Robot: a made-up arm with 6 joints.
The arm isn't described. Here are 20 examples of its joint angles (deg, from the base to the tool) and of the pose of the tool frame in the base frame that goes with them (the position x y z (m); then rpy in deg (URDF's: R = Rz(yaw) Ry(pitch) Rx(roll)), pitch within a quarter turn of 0, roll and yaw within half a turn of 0).
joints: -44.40 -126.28 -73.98 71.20 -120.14 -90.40
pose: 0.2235 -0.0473 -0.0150 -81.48 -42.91 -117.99
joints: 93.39 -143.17 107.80 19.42 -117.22 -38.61
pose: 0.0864 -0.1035 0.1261 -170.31 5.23 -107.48
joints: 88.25 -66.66 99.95 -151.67 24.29 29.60
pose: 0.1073 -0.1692 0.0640 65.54 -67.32 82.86
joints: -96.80 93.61 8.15 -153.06 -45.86 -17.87
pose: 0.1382 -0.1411 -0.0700 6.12 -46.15 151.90
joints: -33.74 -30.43 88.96 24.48 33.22 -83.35
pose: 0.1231 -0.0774 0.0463 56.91 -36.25 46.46
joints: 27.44 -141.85 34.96 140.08 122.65 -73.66
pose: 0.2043 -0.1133 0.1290 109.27 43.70 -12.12
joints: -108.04 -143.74 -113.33 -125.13 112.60 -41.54
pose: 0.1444 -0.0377 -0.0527 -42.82 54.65 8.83
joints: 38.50 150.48 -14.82 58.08 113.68 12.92
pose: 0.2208 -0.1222 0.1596 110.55 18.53 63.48
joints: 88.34 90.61 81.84 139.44 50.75 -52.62
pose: 0.1635 -0.0231 0.1835 131.35 71.47 141.36
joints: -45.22 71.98 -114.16 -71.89 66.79 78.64
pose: 0.2366 -0.0133 0.0833 93.96 40.38 -162.05
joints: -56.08 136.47 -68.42 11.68 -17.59 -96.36
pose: 0.2275 -0.1129 0.0480 -169.48 69.55 -8.73
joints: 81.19 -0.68 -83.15 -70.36 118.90 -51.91
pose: 0.0929 -0.1048 0.1280 13.06 -19.58 113.61
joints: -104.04 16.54 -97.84 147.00 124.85 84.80
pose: 0.1605 -0.0839 0.0020 81.28 -11.27 45.36
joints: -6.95 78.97 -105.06 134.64 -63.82 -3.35
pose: 0.2296 -0.0874 0.1316 137.28 25.03 -30.92
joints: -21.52 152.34 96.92 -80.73 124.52 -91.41
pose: 0.2175 -0.0587 -0.0017 -97.11 40.59 -35.15
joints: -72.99 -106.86 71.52 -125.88 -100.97 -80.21
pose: 0.1756 -0.0950 0.0572 141.73 53.61 -146.42
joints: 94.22 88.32 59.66 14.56 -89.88 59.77
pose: 0.1678 -0.0110 0.1776 4.22 24.13 -16.44
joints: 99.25 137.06 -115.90 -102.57 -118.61 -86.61
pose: 0.0818 -0.1053 0.1783 97.59 23.52 110.72
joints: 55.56 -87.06 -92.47 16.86 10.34 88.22
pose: 0.0904 -0.0262 0.1549 89.87 -33.72 -55.99
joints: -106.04 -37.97 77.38 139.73 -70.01 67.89
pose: 0.1694 -0.1219 0.0716 77.80 -20.46 88.30
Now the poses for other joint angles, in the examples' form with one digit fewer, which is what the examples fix.
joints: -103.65 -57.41 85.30 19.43 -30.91 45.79
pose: 0.215 -0.100 0.072 59.6 -13.5 -175.5
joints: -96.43 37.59 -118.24 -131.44 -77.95 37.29
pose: 0.251 0.005 -0.061 -62.2 43.7 -105.8
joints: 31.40 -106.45 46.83 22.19 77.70 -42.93
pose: 0.147 -0.089 0.033 -122.8 -65.0 -145.7
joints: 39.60 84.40 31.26 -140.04 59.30 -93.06
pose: 0.237 -0.026 0.068 -56.9 12.2 -74.6
